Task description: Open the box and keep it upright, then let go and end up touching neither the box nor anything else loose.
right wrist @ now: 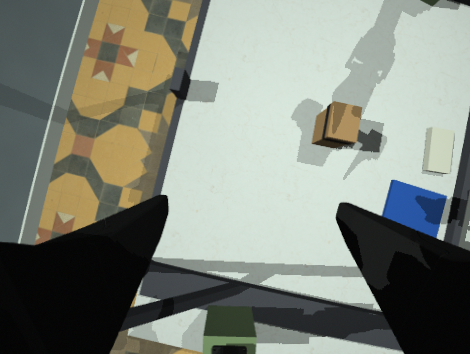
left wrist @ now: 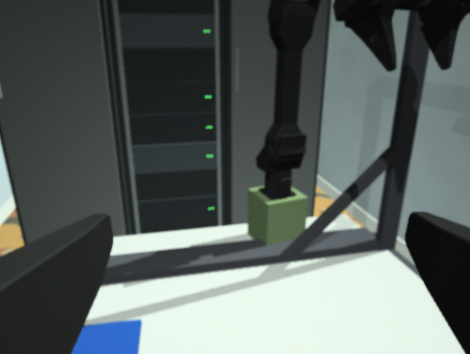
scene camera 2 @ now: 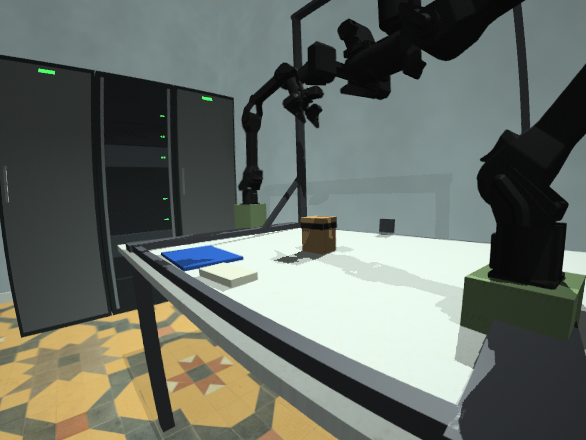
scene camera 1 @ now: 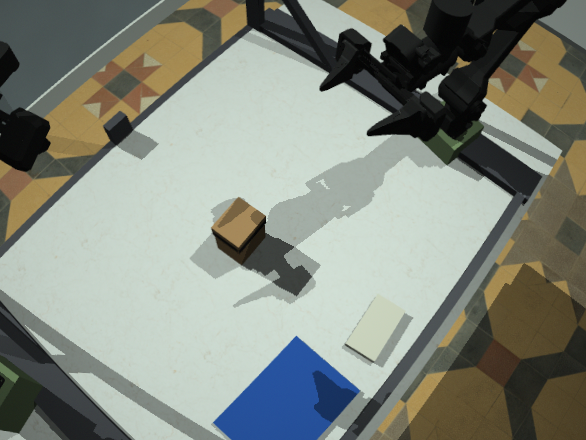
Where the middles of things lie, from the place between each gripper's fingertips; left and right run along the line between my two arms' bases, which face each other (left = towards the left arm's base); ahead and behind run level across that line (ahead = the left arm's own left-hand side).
Scene:
My right hand is 12 cm short of the brown box (scene camera 2: 315,241), 23 cm to the right of it and 36 cm above it. Also, from my right hand: cream block (scene camera 1: 380,320) (40 cm ahead, 34 cm to the left, 40 cm below); then flat blue panel (scene camera 2: 188,259) (43 cm ahead, 13 cm to the left, 40 cm below).
Now: left hand 6 cm past the brown box, 14 cm to the left of it and 33 cm above it. From my left hand the other things lie so: cream block: 21 cm ahead, 3 cm to the right, 37 cm below; flat blue panel: 24 cm ahead, 24 cm to the right, 37 cm below.

